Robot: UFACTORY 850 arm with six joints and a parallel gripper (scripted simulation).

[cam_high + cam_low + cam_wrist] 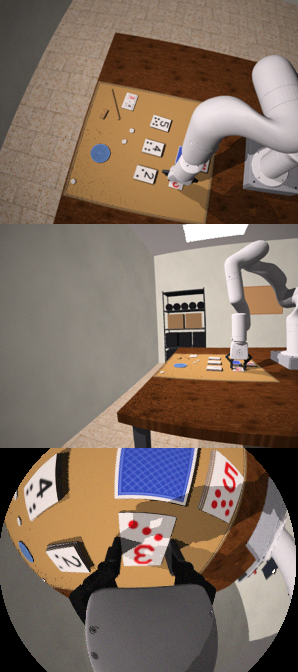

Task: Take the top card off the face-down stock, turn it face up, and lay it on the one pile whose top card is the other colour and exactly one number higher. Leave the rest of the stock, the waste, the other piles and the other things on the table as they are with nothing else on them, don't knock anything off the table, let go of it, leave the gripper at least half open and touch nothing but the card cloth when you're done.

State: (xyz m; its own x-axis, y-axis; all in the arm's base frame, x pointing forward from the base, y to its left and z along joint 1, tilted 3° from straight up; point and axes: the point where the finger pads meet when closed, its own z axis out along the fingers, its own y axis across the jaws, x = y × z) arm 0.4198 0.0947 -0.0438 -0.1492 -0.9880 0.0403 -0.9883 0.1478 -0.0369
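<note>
Right now my hand is 10 mm above the blue-backed card. The rest, counted from my hand: tan card cloth 160 mm ahead, 120 mm to the right, 30 mm below.
</note>
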